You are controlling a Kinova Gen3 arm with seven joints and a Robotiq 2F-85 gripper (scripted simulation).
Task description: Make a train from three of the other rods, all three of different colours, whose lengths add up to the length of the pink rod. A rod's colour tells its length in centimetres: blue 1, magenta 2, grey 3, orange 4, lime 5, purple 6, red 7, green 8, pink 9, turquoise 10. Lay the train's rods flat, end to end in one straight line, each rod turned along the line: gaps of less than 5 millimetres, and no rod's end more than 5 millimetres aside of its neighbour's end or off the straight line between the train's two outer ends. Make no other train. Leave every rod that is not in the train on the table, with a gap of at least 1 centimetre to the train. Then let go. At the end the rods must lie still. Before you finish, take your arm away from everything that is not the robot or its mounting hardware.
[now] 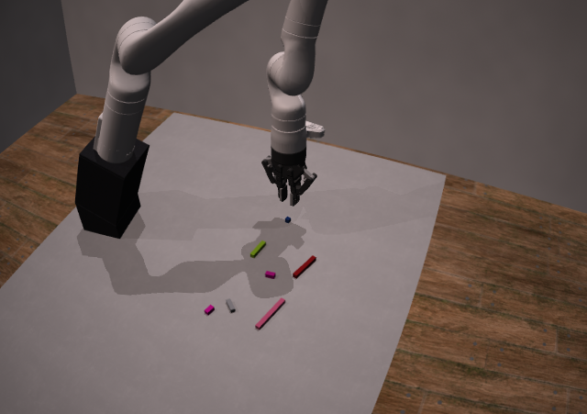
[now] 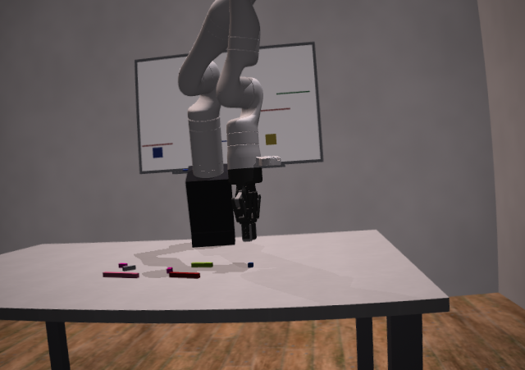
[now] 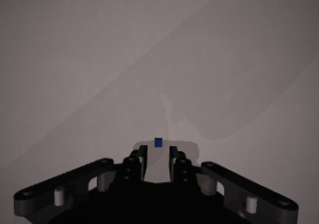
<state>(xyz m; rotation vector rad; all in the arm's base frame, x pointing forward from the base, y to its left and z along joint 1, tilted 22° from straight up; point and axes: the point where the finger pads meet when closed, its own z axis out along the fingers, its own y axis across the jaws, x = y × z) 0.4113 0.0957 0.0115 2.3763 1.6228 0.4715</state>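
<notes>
Right now the blue rod is 70 mm below my hand. The rest, counted from my hand: lime rod: 50 mm behind, 110 mm to the right, 70 mm below; then pink rod: 20 mm ahead, 290 mm to the right, 70 mm below; then red rod: 70 mm ahead, 140 mm to the right, 70 mm below.
</notes>
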